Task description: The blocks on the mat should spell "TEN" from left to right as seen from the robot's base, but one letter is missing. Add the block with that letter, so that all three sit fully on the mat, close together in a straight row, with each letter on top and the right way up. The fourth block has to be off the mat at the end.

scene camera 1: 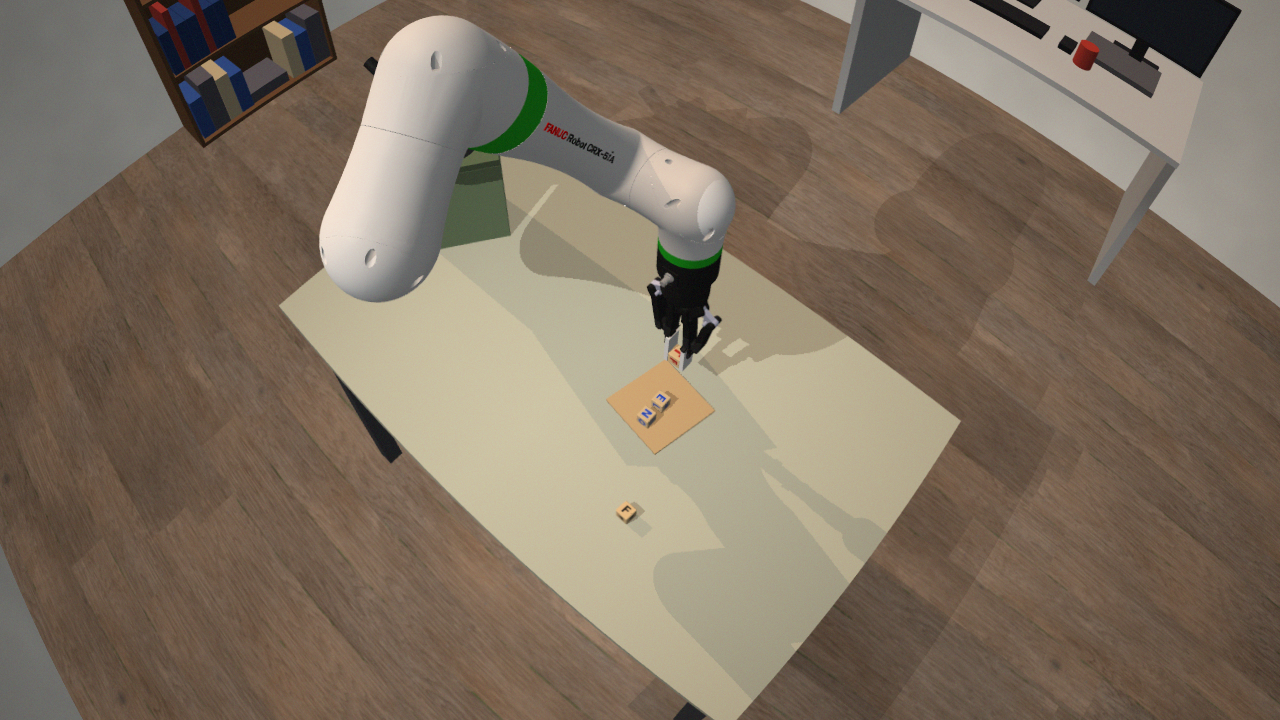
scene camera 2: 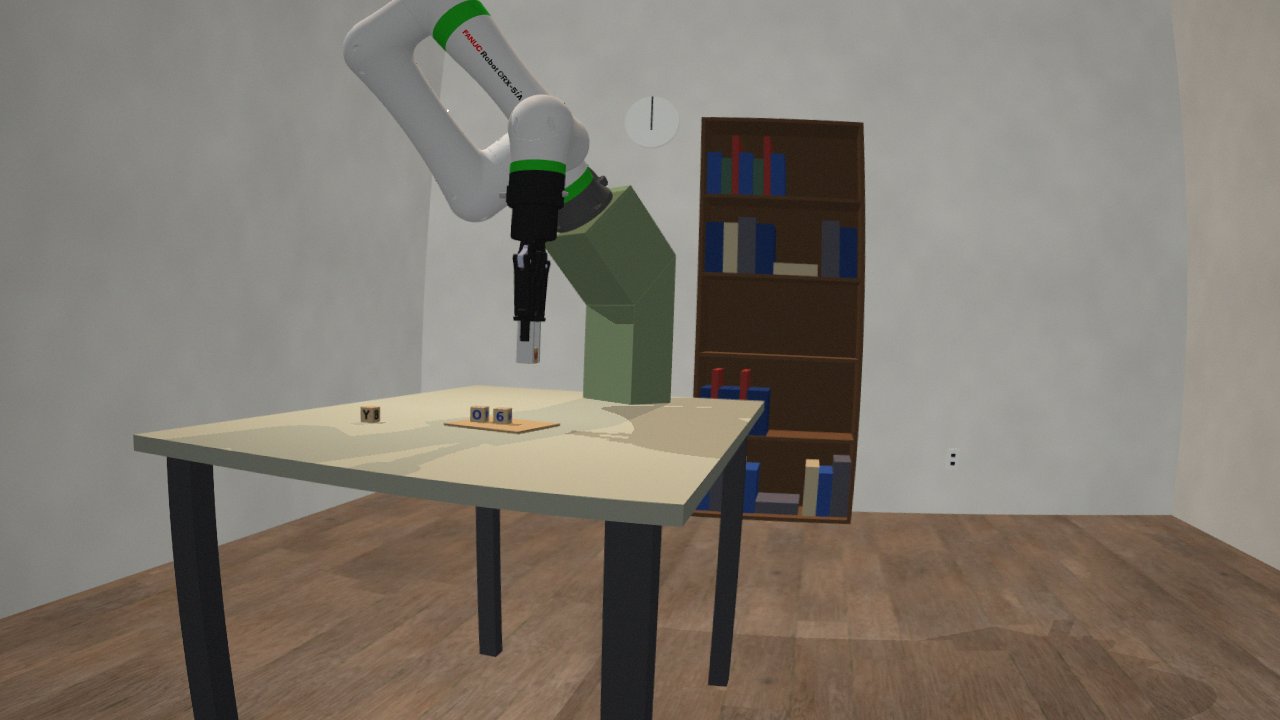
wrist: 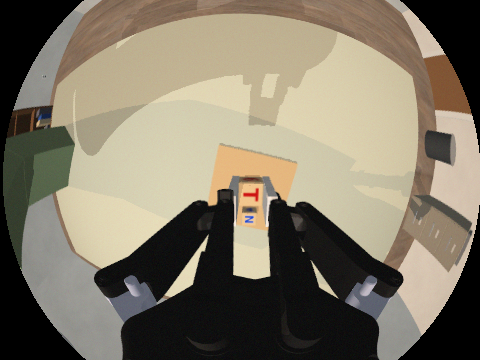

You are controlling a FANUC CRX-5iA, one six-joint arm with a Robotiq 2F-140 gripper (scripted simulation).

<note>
In view: the gripper (scene camera 2: 528, 362) and a tan mat (scene camera 1: 687, 408).
The tan mat shows as well in scene camera 2 (scene camera 2: 517, 426) and in the wrist view (wrist: 230, 161). The gripper is seen too in scene camera 1 (scene camera 1: 677, 360) and in the wrist view (wrist: 250, 187).
</note>
